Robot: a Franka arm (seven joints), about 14 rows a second.
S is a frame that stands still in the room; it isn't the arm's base.
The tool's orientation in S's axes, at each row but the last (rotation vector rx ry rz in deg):
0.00 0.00 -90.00
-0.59 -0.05 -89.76
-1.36 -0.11 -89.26
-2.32 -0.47 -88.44
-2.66 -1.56 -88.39
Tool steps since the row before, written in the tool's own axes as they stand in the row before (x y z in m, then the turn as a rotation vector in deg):
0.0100 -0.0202 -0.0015 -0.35 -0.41 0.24
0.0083 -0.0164 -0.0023 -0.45 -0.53 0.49
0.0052 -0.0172 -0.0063 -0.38 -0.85 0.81
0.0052 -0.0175 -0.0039 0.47 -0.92 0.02
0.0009 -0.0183 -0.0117 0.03 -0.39 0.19
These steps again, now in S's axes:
-0.0202 -0.0100 -0.0015 -0.41 0.35 0.24
-0.0164 -0.0084 -0.0021 -0.53 0.45 0.49
-0.0172 -0.0055 -0.0060 -0.84 0.38 0.82
-0.0174 -0.0058 -0.0034 -0.91 -0.49 0.05
-0.0184 -0.0020 -0.0114 -0.39 -0.03 0.20

